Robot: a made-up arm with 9 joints. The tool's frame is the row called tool. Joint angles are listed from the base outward.
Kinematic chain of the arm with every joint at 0, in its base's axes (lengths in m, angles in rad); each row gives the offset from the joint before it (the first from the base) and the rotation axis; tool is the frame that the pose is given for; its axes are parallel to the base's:
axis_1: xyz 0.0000 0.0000 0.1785 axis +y
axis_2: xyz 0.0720 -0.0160 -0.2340 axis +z
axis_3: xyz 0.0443 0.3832 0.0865 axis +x
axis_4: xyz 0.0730 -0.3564 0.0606 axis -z
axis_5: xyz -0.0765 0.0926 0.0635 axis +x
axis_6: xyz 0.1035 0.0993 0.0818 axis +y
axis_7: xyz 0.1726 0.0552 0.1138 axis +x
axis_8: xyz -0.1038 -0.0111 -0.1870 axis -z
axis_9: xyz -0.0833 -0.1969 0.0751 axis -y
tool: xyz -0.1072 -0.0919 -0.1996
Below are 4 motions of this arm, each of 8 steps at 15 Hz.
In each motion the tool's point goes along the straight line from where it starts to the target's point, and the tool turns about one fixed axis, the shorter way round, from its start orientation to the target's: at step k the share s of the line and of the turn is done. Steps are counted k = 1, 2, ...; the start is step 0. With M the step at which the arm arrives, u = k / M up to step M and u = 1 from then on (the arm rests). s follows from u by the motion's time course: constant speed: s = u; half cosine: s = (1 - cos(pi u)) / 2; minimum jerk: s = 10 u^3 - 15 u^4 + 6 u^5.
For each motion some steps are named. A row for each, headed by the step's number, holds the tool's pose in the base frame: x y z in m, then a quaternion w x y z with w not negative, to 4 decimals.
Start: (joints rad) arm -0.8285 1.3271 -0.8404 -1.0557 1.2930 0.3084 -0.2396 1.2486 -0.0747
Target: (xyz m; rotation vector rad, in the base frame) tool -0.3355 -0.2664 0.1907 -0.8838 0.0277 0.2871
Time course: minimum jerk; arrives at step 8
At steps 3, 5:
3: -0.4234 -0.1640 0.2856 0.8201 -0.5557 -0.0607 0.1223
5: -0.3689 -0.2275 0.2267 0.8687 -0.4770 -0.0148 0.1327

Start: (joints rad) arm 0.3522 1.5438 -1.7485 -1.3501 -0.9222 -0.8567 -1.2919 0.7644 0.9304
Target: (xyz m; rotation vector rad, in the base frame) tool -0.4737 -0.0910 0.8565 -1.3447 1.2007 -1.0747
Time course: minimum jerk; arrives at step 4
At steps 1, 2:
1: -0.6078 -0.0180 0.7849 0.5068 -0.5208 0.5086 -0.4618
2: -0.5485 -0.0503 0.8166 0.5031 -0.5363 0.5032 -0.4540

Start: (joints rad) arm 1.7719 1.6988 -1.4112 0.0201 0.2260 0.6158 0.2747 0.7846 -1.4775
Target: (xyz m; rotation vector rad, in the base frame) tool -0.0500 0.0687 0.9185 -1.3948 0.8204 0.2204
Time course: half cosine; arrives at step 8
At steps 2, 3, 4, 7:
2: 0.2223 -0.1640 0.9005 0.3531 -0.3712 0.8284 0.2265
3: 0.1705 -0.1198 0.9039 0.4324 -0.4348 0.7621 0.2080
4: 0.1095 -0.0676 0.9080 0.5175 -0.5012 0.6692 0.1822
7: -0.0379 0.0583 0.9177 0.6752 -0.6162 0.3916 0.1054

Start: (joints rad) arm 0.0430 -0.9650 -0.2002 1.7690 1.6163 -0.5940 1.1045 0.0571 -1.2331
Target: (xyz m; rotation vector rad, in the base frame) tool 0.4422 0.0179 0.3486 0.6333 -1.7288 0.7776
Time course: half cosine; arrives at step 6
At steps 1, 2, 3, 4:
1: 0.4076 -0.2792 0.3071 0.6189 0.0385 -0.7734 -0.1316
2: 0.4144 -0.2209 0.3152 0.6168 0.0862 -0.7813 -0.0404
3: 0.4237 -0.1413 0.3264 0.6033 0.1496 -0.7788 0.0847
4: 0.4329 -0.0617 0.3375 0.5778 0.2102 -0.7607 0.2080

